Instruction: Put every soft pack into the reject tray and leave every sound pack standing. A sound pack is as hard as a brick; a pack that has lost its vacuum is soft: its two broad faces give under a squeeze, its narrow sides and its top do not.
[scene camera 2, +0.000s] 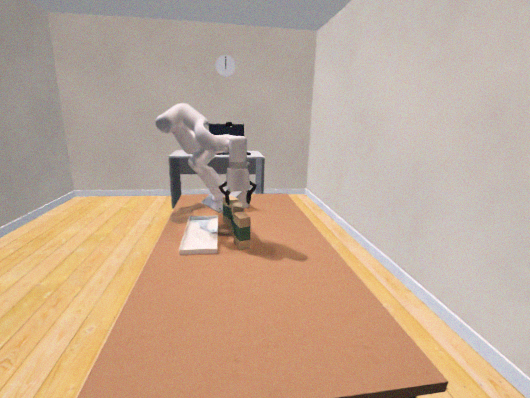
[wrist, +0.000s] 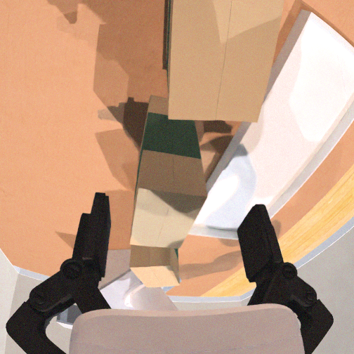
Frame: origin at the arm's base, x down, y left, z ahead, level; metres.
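Where they show: gripper, fingertip midpoint: (scene camera 2: 238, 203); arm's base, origin of the base link: (scene camera 2: 221, 194).
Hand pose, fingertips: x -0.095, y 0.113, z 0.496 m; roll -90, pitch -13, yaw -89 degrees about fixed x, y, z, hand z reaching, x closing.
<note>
Things, the pixels of their centre, and the offset from my fingertips. Level surfaces: height alone.
- nearest pack, body centre: (scene camera 2: 239, 230) dx +0.091, dy +0.007, dz +0.095 m
- white reject tray, body centre: (scene camera 2: 201, 232) dx +0.150, dy -0.171, dz -0.030 m
- brown table, its level: dx +0.161 m
Tan packs with green bands stand upright in a row. The nearest pack (scene camera 2: 242, 233) (wrist: 222, 60) shows its tan top large at the upper edge of the wrist view. A middle pack (wrist: 167, 175) stands behind it, and a third pack (wrist: 154, 262) shows lower down. In the scene view these packs partly hide each other. My gripper (scene camera 2: 238, 201) (wrist: 180, 213) is wide open, with its fingers apart on either side of the middle pack in the wrist view and a gap at each side. The white reject tray (scene camera 2: 199, 244) (wrist: 280, 125) lies beside the row; no pack shows in it.
The brown table (scene camera 2: 250, 310) (wrist: 45, 125) carries the packs and the tray. The arm's base (scene camera 2: 213, 202) stands at the table's far end, behind the row. A grey desk (scene camera 2: 175, 175) with a dark monitor (scene camera 2: 226, 130) stands beyond the table.
</note>
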